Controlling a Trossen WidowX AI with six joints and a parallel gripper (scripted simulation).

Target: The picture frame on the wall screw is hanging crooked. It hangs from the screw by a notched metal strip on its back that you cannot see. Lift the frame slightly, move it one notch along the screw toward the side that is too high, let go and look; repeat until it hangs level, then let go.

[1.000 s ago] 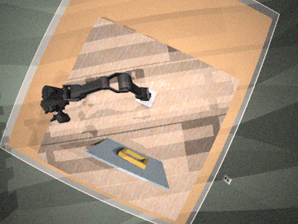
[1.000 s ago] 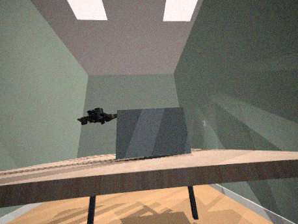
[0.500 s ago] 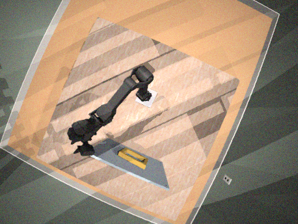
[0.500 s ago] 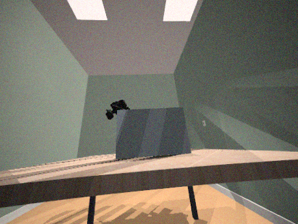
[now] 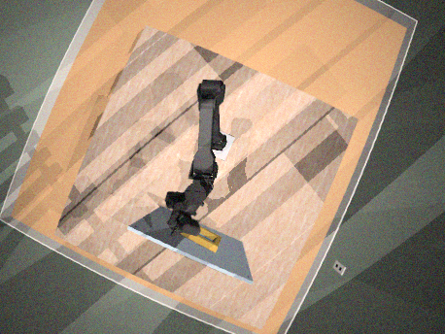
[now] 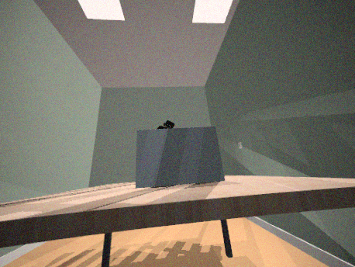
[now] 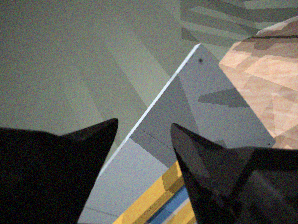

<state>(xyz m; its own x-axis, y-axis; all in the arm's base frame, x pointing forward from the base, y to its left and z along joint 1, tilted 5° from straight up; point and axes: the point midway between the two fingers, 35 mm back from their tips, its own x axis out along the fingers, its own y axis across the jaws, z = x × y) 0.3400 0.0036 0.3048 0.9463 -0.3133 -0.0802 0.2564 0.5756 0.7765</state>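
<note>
Now: gripper tip 50 mm short of the picture frame, 100 mm to the right of it and 160 mm above it. From my gripper tip the other things lie so: grey wall panel (60 mm ahead, 90 mm to the left, 170 mm below).
</note>
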